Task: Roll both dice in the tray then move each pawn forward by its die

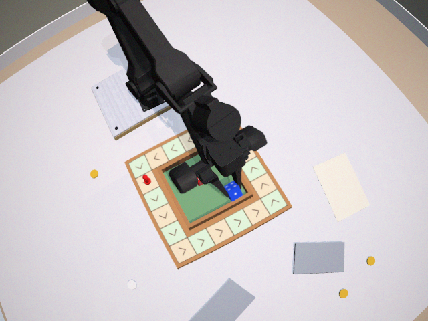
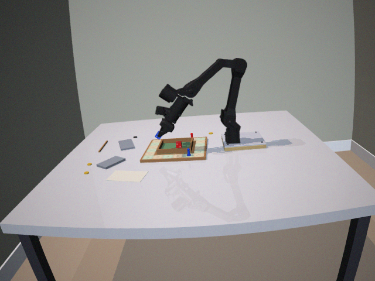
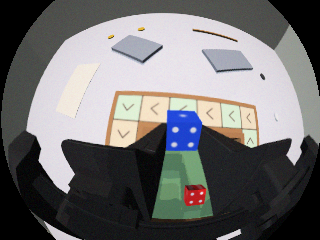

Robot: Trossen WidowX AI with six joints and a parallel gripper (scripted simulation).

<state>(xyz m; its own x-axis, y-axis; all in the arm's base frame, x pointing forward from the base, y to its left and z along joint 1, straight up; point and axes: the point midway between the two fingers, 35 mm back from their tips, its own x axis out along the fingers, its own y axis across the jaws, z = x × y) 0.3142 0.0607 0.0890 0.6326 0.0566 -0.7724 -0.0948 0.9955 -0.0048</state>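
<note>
My gripper tip is 150 mm to the left of the red pawn, 130 mm past it and 60 mm above it. Round my gripper tip: cream card 250 mm to the left, 90 mm ahead, 80 mm below; then green tray 80 mm below, 70 mm behind, 40 mm to the right; then blue pawn 140 mm behind, 70 mm to the left, 60 mm below.
</note>
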